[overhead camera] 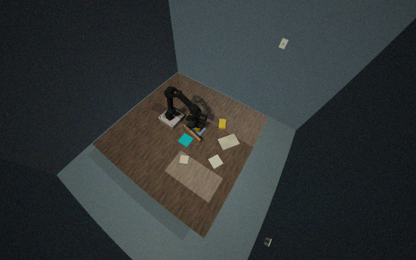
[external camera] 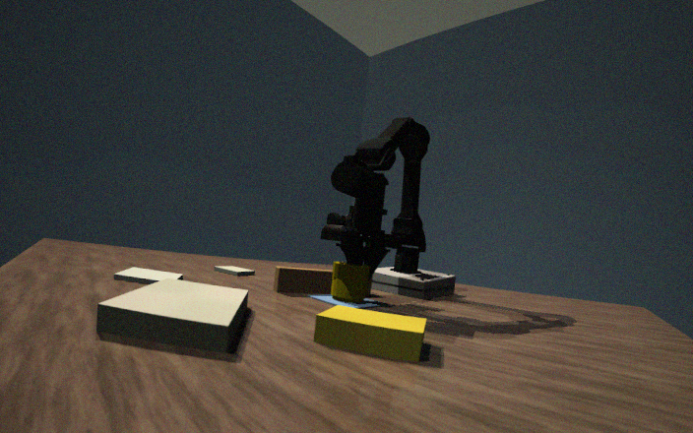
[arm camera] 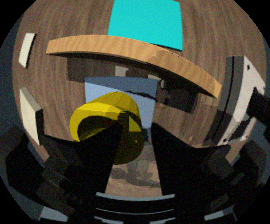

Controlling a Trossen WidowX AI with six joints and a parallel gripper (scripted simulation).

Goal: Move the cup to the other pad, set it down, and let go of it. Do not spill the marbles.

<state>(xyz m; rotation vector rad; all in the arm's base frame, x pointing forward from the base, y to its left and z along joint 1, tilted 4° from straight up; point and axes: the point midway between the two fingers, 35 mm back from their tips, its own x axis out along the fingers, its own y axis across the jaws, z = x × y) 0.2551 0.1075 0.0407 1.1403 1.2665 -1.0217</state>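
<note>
The yellow cup is 20 mm ahead of my gripper tip. From my gripper tip the other things lie so: wooden bar 80 mm to the right, 30 mm ahead, 20 mm below; then large white block 340 mm ahead, 110 mm to the left, 30 mm below; then cyan pad 160 mm to the right, 50 mm below, 20 mm ahead.
</note>
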